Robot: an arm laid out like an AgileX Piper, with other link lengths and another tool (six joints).
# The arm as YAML. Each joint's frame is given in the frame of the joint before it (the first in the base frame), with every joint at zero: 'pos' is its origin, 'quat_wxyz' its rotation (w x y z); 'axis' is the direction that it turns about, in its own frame. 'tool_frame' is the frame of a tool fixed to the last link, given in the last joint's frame.
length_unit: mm
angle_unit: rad
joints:
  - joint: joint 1
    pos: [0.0, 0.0, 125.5]
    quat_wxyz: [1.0, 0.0, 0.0, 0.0]
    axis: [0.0, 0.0, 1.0]
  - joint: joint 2
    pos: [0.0, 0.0, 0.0]
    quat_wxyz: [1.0, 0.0, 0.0, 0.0]
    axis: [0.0, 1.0, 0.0]
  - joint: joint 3
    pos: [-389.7, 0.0, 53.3]
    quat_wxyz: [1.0, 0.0, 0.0, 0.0]
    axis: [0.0, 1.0, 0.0]
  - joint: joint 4
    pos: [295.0, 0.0, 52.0]
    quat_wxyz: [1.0, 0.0, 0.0, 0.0]
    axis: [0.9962, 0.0, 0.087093]
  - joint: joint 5
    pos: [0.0, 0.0, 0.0]
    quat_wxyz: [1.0, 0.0, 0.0, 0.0]
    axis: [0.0, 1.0, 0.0]
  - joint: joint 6
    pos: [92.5, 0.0, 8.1]
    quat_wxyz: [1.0, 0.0, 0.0, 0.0]
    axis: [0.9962, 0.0, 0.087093]
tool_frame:
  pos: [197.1, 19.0, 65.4]
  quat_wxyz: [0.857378, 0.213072, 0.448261, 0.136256]
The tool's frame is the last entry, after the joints.
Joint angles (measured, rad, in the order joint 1, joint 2, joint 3, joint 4, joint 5, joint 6), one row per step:
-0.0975 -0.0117 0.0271 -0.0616 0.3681 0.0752
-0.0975 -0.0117 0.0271 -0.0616 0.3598 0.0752
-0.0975 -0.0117 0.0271 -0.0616 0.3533 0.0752
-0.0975 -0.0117 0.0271 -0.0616 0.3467 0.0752
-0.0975 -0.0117 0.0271 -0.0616 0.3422 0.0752
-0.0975 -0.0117 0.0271 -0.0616 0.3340 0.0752
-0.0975 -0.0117 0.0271 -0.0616 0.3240 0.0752
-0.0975 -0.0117 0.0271 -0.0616 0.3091 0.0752
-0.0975 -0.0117 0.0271 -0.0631 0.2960 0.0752
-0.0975 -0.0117 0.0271 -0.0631 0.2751 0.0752
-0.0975 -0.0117 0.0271 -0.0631 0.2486 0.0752
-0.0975 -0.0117 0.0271 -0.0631 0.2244 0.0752
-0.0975 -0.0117 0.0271 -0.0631 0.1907 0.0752
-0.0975 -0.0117 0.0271 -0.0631 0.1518 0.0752
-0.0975 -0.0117 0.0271 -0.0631 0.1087 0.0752
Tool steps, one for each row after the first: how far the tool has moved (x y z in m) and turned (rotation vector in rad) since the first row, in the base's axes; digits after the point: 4 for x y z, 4 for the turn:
0.0003 0.0001 0.0025 -0.0008 -0.0082 0.0005
0.0006 0.0002 0.0044 -0.0015 -0.0147 0.0009
0.0008 0.0003 0.0063 -0.0022 -0.0212 0.0013
0.0010 0.0004 0.0077 -0.0026 -0.0257 0.0016
0.0012 0.0005 0.0101 -0.0035 -0.0339 0.0021
0.0015 0.0007 0.0131 -0.0045 -0.0438 0.0027
0.0019 0.0009 0.0175 -0.0060 -0.0586 0.0036
0.0022 0.0010 0.0214 -0.0088 -0.0714 0.0044
0.0025 0.0014 0.0276 -0.0109 -0.0922 0.0057
0.0027 0.0019 0.0355 -0.0136 -0.1185 0.0073
0.0028 0.0023 0.0428 -0.0161 -0.1425 0.0088
0.0025 0.0030 0.0528 -0.0195 -0.1760 0.0109
0.0018 0.0038 0.0644 -0.0235 -0.2146 0.0133
0.0006 0.0047 0.0772 -0.0278 -0.2574 0.0160

